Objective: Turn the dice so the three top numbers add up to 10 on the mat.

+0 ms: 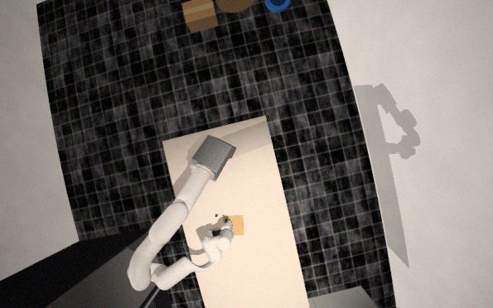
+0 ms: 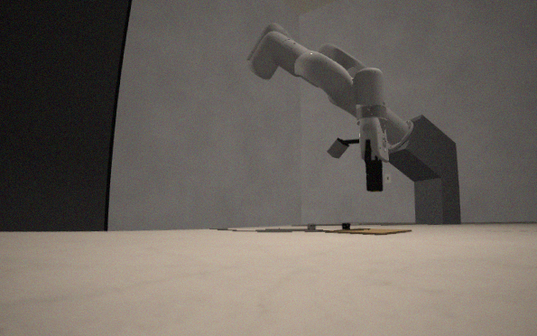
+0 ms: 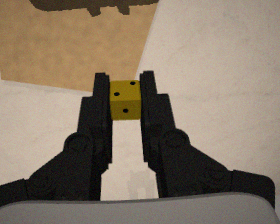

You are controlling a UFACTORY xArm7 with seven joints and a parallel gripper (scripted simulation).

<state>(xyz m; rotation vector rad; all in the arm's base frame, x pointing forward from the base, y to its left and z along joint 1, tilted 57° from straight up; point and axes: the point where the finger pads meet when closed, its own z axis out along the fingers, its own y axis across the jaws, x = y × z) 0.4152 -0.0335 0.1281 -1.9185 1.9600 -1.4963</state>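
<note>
Right now the tan mat is 110 mm below my hand, 50 mm ahead of it and 20 mm to the right of it. From my hand the other things lie so: pale die (160 mm to the right, 110 mm below, 10 mm behind); yellow die (10 mm below); black die (110 mm below, 80 mm behind, 70 mm to the right).
</note>
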